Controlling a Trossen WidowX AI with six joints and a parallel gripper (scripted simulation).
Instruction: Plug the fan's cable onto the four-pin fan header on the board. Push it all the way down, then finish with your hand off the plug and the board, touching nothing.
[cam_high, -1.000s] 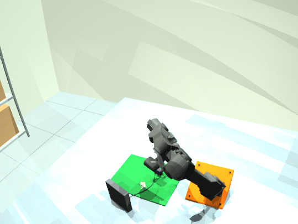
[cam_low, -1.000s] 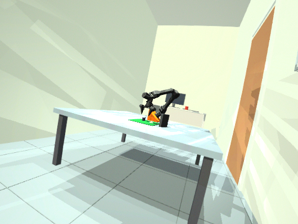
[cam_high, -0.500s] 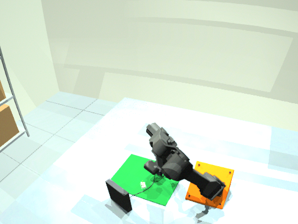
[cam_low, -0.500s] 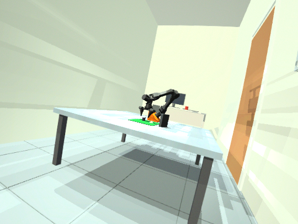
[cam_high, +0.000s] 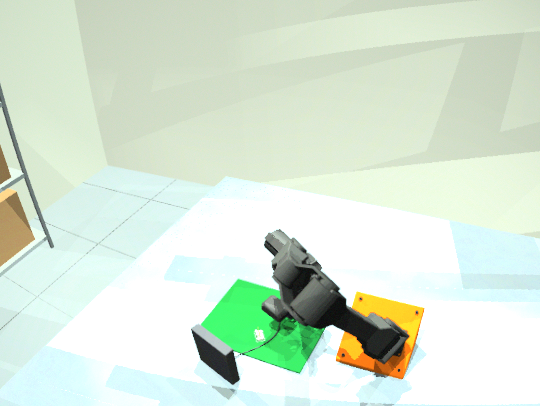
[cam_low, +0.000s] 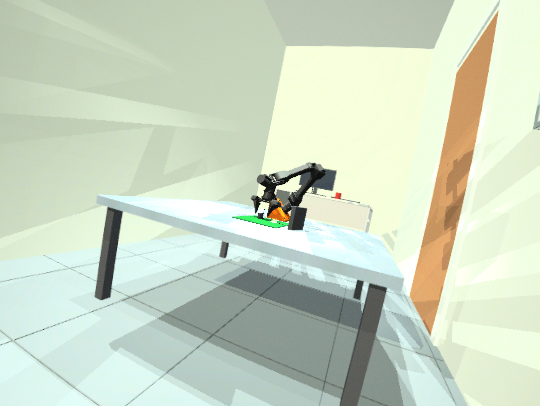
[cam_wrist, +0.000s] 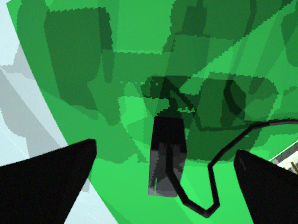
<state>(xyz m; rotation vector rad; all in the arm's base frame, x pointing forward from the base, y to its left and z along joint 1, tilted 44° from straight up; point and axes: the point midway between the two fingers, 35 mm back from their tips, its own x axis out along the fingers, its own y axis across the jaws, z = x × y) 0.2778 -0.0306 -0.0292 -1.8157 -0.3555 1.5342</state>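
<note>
The dark grey fan plug is 1 cm ahead of my gripper tip. The rest, counted from my gripper tip: fan (22 cm to the left, 8 cm ahead, 4 cm above); then green board (5 cm ahead, 4 cm to the left, 4 cm below); then white four-pin header (10 cm to the left, 4 cm ahead, 2 cm below).
</note>
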